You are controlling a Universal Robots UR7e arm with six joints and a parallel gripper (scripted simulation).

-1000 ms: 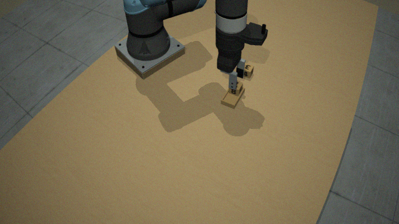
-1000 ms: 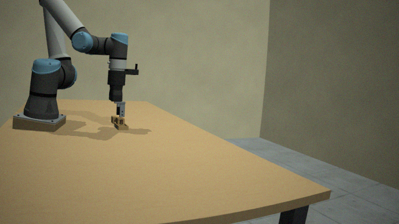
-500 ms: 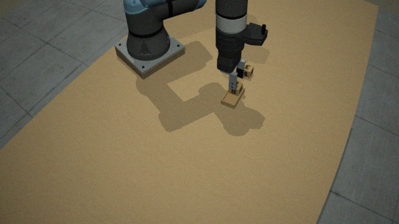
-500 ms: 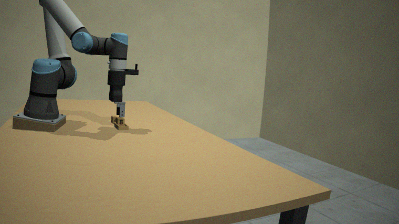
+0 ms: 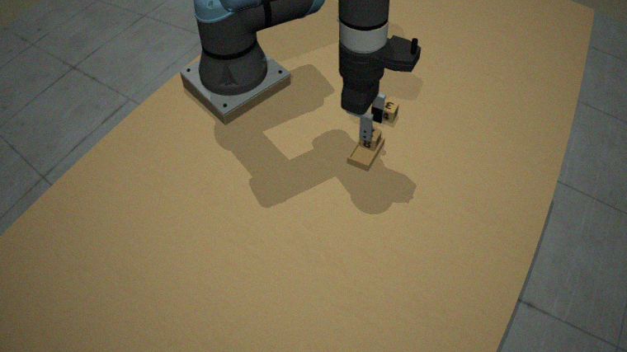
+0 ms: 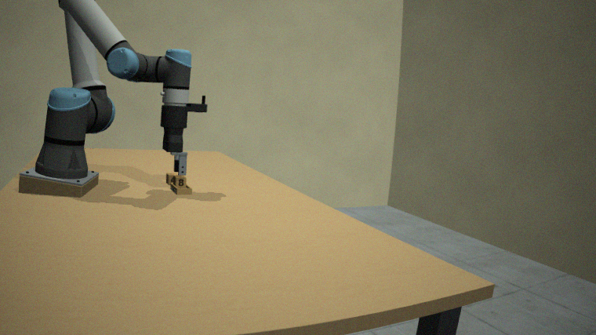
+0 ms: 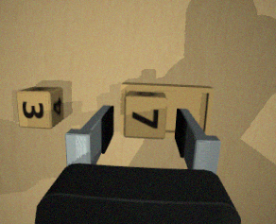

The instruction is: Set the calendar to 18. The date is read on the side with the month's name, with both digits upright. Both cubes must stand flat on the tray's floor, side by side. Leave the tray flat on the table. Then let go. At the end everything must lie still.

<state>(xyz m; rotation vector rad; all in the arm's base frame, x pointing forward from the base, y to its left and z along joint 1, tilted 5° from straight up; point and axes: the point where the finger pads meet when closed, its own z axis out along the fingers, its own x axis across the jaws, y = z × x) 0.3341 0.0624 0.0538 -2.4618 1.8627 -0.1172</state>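
My gripper is now 6 cm above the wooden tray and 2 cm to the left of it.
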